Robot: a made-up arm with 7 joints.
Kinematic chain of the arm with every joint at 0, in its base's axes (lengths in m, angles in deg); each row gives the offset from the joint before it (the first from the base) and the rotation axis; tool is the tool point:
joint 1: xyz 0 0 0.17 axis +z
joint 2: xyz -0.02 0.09 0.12 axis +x
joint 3: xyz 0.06 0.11 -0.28 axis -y
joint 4: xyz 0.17 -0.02 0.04 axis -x
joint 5: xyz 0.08 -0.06 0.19 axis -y
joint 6: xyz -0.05 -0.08 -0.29 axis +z
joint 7: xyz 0.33 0 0.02 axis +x
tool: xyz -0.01 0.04 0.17
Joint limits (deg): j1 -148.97..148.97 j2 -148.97..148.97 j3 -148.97..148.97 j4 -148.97..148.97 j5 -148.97..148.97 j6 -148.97..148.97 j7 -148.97..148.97
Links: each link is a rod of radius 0.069 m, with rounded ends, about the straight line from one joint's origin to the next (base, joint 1, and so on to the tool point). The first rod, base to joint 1, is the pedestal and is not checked.
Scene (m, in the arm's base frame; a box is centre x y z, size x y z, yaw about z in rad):
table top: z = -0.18
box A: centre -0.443 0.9 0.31 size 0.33 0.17 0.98 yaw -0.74
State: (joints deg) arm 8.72 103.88 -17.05 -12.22 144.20 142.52 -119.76
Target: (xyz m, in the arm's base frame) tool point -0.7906 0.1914 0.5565
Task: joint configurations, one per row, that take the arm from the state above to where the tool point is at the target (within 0.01 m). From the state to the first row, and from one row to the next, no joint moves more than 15 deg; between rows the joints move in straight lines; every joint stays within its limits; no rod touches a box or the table.
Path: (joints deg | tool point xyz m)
1: 11.48 110.75 -26.78 -14.01 132.75 140.54 -117.91 | 0.7157 0.6722 0.4637
2: 14.25 117.62 -36.52 -15.79 121.30 138.56 -116.07 | 0.5320 0.8144 0.6374
3: 17.01 124.49 -46.25 -17.58 109.85 136.58 -114.22 | 0.3128 0.8399 0.8160
4: 19.77 131.36 -55.99 -19.37 98.40 134.60 -112.37 | 0.0981 0.7514 0.9654
5: 26.90 129.70 -58.68 -10.41 83.98 138.19 -105.11 | -0.1708 0.6920 0.9115
6: 34.02 128.03 -61.38 -1.45 69.56 141.78 -97.85 | -0.3753 0.5729 0.7903
7: 41.14 126.37 -64.08 7.51 55.13 145.38 -90.59 | -0.4810 0.4243 0.6308
8: 48.27 124.70 -66.78 16.47 40.71 148.97 -83.33 | -0.4796 0.2864 0.4694
9: 61.24 115.69 -65.02 2.61 54.71 147.98 -89.28 | -0.6452 0.2389 0.5302
10: 74.22 106.69 -63.26 -11.25 68.71 146.98 -95.22 | -0.7906 0.1913 0.5566

